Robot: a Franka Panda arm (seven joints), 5 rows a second.
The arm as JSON. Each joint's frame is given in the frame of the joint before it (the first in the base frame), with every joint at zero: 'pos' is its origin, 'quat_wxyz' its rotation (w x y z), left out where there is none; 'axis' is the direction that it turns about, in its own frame. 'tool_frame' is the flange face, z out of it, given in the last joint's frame.
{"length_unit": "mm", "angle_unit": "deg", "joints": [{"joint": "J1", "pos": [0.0, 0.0, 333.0], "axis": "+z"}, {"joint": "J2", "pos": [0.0, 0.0, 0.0], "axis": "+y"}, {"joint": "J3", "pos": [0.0, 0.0, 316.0], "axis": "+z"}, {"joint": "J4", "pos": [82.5, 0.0, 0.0], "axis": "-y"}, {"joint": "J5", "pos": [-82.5, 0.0, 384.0], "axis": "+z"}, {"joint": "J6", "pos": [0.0, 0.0, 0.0], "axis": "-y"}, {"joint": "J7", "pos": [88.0, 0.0, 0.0], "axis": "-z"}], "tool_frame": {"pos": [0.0, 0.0, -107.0], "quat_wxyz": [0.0, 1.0, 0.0, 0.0]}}
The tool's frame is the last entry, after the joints.
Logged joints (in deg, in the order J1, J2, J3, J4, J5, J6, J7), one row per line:
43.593 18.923 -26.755 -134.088 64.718 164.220 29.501
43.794 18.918 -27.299 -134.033 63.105 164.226 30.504
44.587 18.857 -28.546 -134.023 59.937 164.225 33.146
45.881 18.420 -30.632 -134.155 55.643 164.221 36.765
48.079 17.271 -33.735 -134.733 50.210 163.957 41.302
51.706 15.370 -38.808 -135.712 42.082 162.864 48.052
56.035 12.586 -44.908 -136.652 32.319 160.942 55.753
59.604 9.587 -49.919 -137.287 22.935 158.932 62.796
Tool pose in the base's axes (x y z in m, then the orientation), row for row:
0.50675 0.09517 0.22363 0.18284 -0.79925 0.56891 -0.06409
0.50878 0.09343 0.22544 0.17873 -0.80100 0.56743 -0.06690
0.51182 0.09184 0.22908 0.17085 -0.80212 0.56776 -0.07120
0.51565 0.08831 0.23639 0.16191 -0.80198 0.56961 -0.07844
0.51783 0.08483 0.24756 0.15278 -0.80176 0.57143 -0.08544
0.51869 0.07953 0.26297 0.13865 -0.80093 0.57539 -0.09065
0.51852 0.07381 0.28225 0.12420 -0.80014 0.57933 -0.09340
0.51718 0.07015 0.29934 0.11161 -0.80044 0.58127 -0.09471
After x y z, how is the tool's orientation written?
As a quaternion, w x y z.
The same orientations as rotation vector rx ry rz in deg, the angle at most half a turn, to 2 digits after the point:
-129.20 91.97 -10.36
-129.78 91.93 -10.84
-130.52 92.38 -11.59
-131.14 93.14 -12.83
-131.77 93.92 -14.04
-132.68 95.32 -15.02
-133.64 96.76 -15.60
-134.66 97.79 -15.93

